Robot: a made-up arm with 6 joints.
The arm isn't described. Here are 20 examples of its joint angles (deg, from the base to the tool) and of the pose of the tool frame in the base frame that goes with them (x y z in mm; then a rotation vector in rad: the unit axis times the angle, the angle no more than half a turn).
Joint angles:
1: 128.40 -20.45 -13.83 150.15 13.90 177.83
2: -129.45 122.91 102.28 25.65 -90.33 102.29
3: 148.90 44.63 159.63 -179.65 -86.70 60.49
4: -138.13 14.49 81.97 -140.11 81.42 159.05
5: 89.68 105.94 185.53 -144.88 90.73 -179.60
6: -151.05 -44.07 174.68 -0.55 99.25 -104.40
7: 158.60 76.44 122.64 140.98 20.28 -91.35
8: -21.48 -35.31 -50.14 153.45 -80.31 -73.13
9: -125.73 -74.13 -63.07 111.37 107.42 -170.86
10: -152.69 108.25 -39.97 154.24 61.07 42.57
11: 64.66 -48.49 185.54 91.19 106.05 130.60
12: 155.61 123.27 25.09 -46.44 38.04 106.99
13: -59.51 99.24 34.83 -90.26 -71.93 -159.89
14: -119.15 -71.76 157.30 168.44 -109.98 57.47
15: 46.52 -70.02 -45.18 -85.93 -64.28 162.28
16: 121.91 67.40 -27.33 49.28 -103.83 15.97
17: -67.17 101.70 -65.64 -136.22 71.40 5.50
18: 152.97 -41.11 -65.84 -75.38 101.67 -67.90
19: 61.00 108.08 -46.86 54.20 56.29 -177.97
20: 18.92 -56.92 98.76 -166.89 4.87 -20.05
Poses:
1: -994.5 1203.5 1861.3 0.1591 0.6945 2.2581
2: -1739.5 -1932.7 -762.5 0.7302 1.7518 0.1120
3: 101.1 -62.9 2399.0 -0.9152 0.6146 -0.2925
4: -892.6 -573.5 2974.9 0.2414 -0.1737 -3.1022
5: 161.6 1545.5 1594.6 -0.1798 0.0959 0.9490
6: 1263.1 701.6 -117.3 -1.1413 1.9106 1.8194
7: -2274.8 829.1 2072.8 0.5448 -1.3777 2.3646
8: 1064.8 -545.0 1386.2 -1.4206 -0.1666 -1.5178
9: -100.3 -544.2 1137.0 1.3691 0.1001 -0.5857
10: 147.9 -37.5 -872.6 -0.3100 -0.4315 -0.0254
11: -797.3 -1086.6 -175.1 -0.3578 -1.9156 1.6767
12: -1098.8 628.6 -2013.8 2.0785 1.2977 -1.8879
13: 1359.0 -1809.7 -1144.3 -0.8561 0.1052 0.4791
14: 669.8 1303.8 -663.1 1.2841 -2.1226 -1.6244
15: 189.9 547.7 1686.9 -0.9682 -1.6054 1.3157
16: -472.8 1129.7 -642.5 2.7444 -0.2588 0.3754
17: -258.6 164.7 -255.9 0.5832 -1.4181 2.1446
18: -709.4 644.9 917.5 2.2455 1.0637 0.8369
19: -197.4 14.1 -1014.8 0.7465 1.8696 -1.7279
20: -2358.6 -813.8 1556.3 -0.6691 -0.2732 -2.6775
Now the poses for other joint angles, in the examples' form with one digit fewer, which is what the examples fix.
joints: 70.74 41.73 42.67 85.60 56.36 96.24
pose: 662 2565 1538 -1.389 -2.780 -0.162
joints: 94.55 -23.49 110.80 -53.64 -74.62 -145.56
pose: -91 -1460 2528 -0.761 -2.016 -1.762
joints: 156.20 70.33 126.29 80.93 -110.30 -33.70
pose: -1650 997 2092 -0.248 0.316 1.074
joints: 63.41 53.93 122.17 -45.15 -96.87 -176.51
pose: 560 1537 2488 1.656 2.373 -0.581
